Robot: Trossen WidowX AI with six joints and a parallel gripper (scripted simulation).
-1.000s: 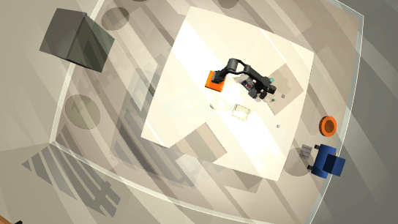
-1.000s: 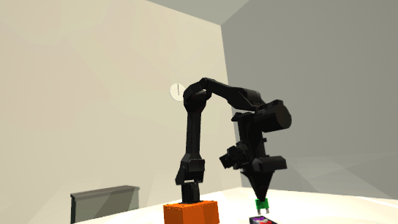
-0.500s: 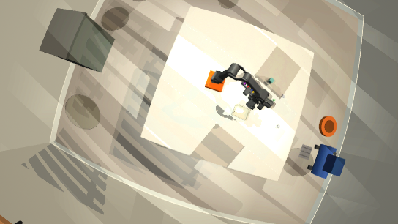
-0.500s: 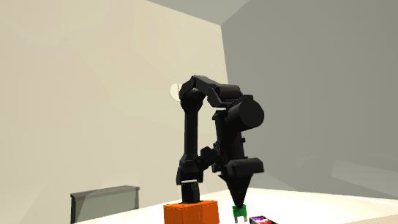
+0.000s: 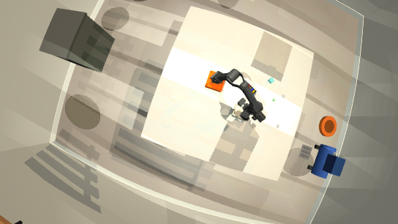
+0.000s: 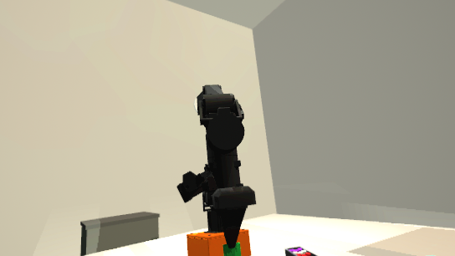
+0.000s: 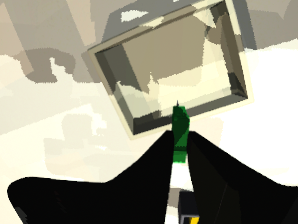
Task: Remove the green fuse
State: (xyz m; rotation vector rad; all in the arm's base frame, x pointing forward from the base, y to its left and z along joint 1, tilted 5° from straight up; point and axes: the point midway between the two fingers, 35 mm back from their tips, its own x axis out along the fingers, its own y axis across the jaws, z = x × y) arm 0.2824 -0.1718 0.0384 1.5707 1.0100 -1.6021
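The green fuse lies 10 mm below my gripper tip. Also, from my gripper tip: pale square tray (10 mm behind, 20 mm to the right, 90 mm below); then yellow fuse (50 mm ahead, 170 mm to the left, 70 mm below); then blue fuse (30 mm ahead, 180 mm to the left, 70 mm below).
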